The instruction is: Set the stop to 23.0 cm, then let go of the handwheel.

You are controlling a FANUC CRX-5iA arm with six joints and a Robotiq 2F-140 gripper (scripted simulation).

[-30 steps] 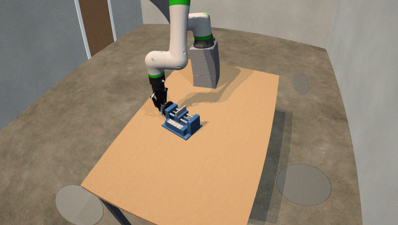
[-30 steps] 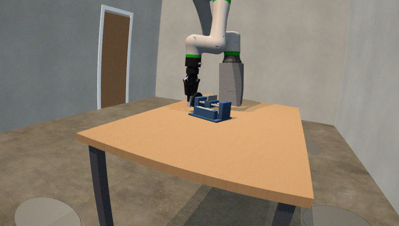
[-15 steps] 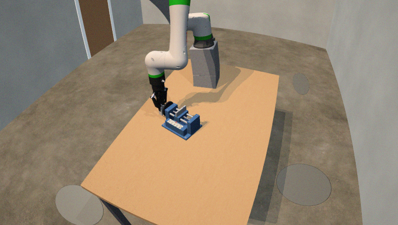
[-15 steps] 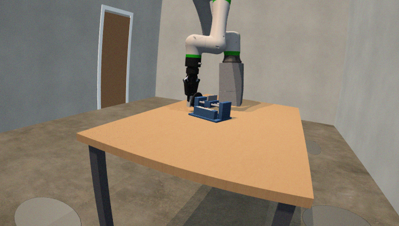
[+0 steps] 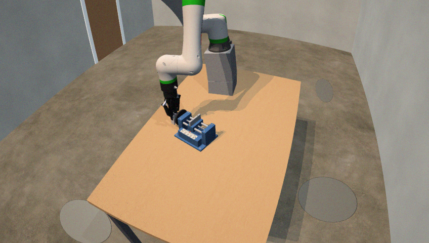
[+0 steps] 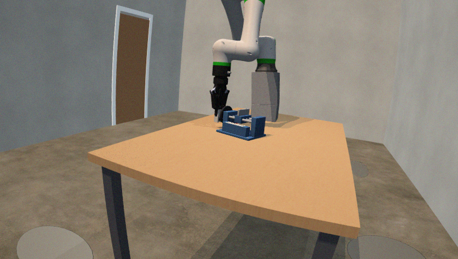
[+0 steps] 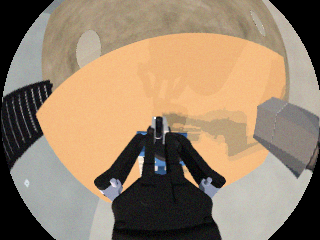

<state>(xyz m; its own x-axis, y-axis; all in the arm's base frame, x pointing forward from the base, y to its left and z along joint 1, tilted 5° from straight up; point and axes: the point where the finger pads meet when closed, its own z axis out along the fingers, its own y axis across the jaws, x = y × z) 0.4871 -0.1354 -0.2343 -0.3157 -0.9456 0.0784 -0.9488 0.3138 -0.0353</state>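
The grey stop plate lies 140 mm to the left of my hand, 30 mm ahead of it and 20 mm above it. From my hand the other things lie so: black handwheel: 20 mm to the left, 10 mm below.
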